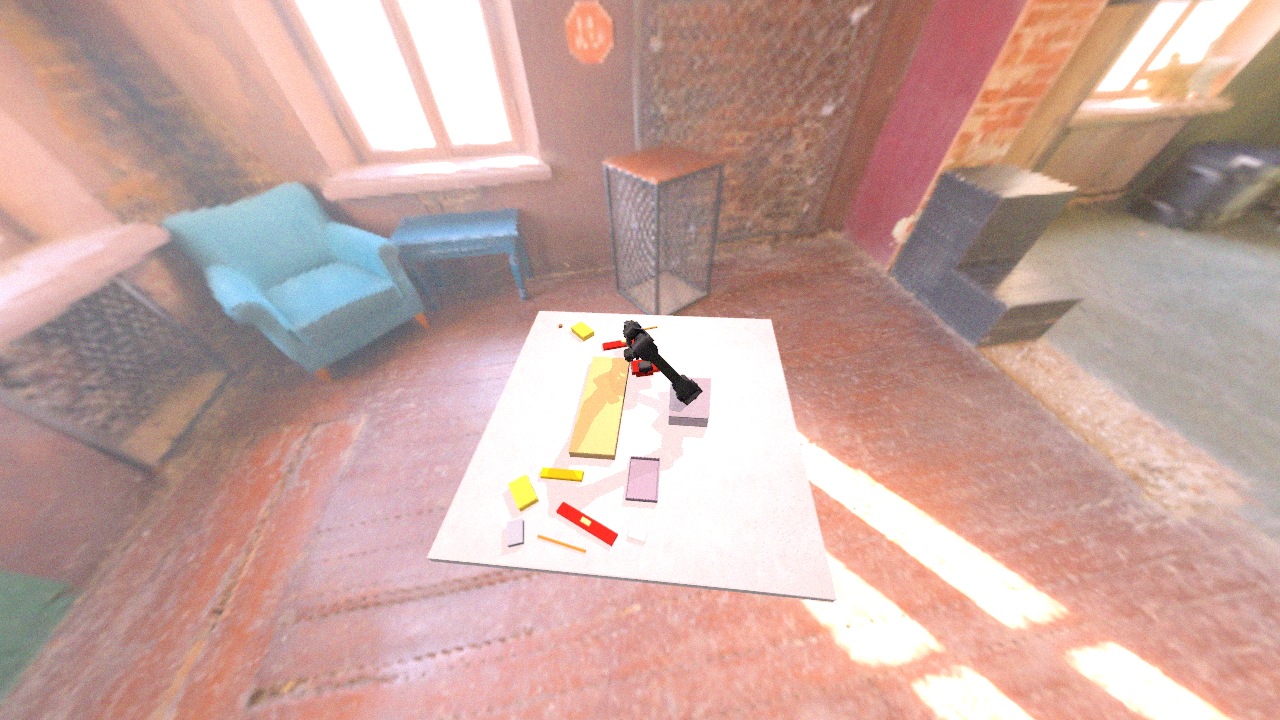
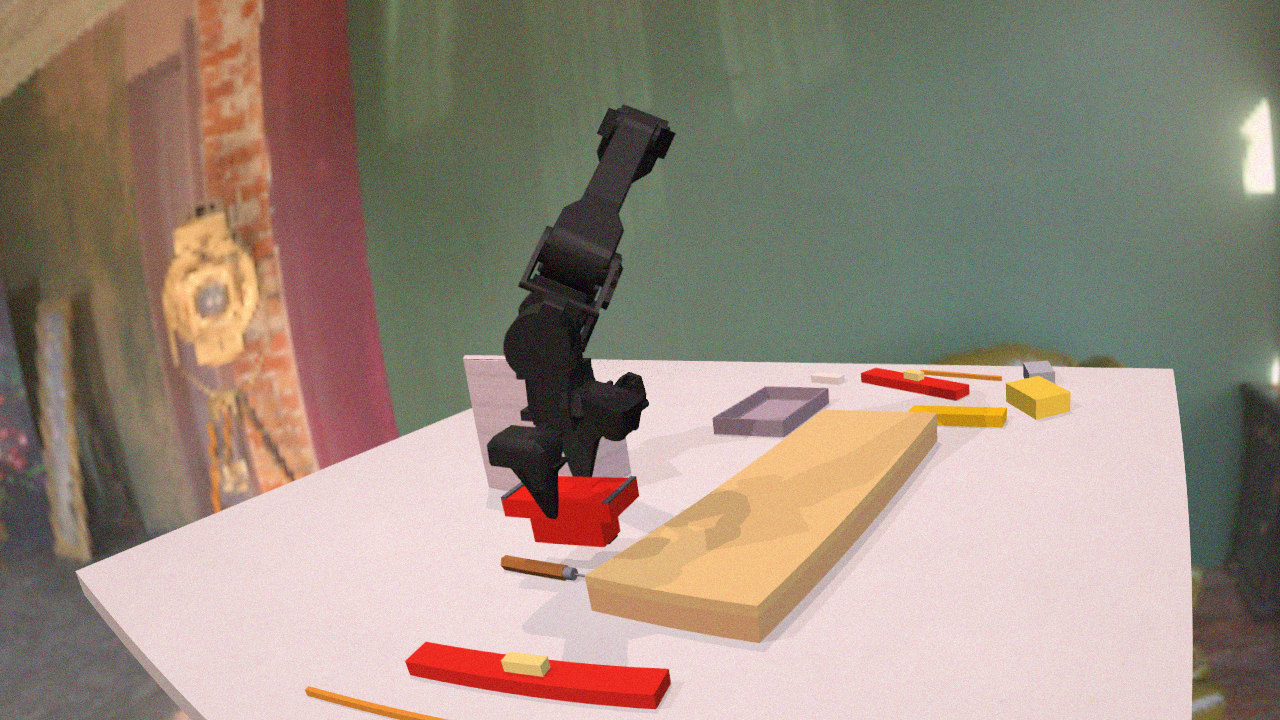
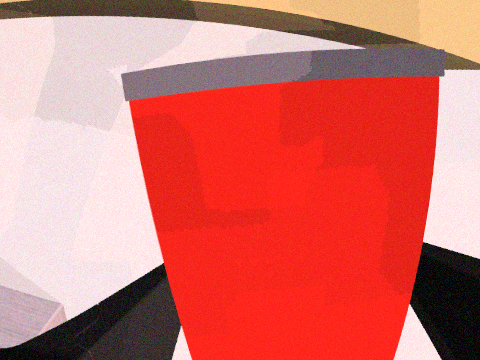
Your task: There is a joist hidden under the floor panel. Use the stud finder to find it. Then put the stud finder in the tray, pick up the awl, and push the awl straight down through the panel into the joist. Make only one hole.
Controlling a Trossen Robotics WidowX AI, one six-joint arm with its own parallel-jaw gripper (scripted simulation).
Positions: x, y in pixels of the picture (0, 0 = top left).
Labels:
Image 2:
my gripper: 568, 504
red stud finder: 589, 507
awl: 519, 565
yellow bar: 957, 416
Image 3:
my gripper: 290, 262
red stud finder: 290, 191

